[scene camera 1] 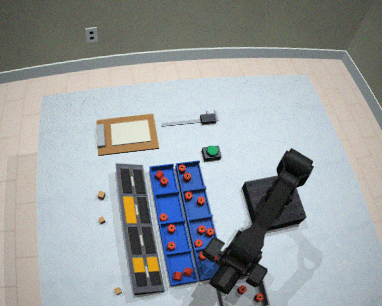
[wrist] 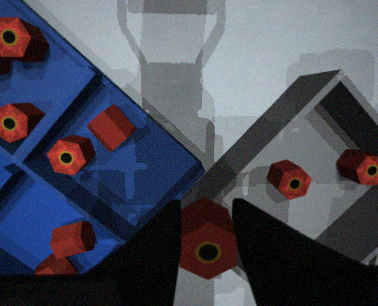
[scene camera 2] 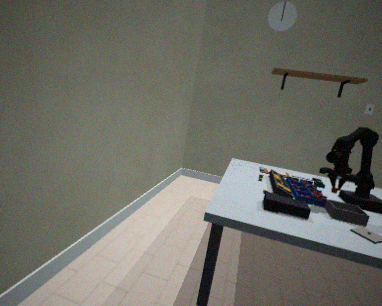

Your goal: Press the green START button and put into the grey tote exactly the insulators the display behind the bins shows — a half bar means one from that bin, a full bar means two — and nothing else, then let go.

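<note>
My gripper (scene camera 1: 237, 267) (scene camera 2: 335, 187) (wrist: 206, 208) is shut on a red insulator (scene camera 2: 335, 191) (wrist: 207, 250), raised above the table. In the wrist view the held insulator overlaps the side wall of the grey tote (scene camera 1: 263, 290) (scene camera 2: 348, 212) (wrist: 265, 122), beside the blue bins (scene camera 1: 173, 207) (wrist: 165, 145). Two insulators (scene camera 1: 242, 289) (wrist: 289, 180) lie apart inside the tote. The display (scene camera 1: 140, 288) has four panels: the second from the top shows a full orange bar (scene camera 1: 130, 209) on its left; the lowest shows two half bars (scene camera 1: 138, 265) (scene camera 1: 153, 264); the others are dark. The green START button (scene camera 1: 212, 150) is up beyond the bins.
Other red insulators (scene camera 1: 171, 228) (wrist: 66, 157) lie in the bins. A clipboard (scene camera 1: 154, 135) and a caliper-like tool (scene camera 1: 208, 118) lie past the bins. Small wooden cubes (scene camera 1: 101, 195) are beside the display. A long black box (scene camera 2: 286, 205) and a flat plate (scene camera 2: 367, 234) are on the table.
</note>
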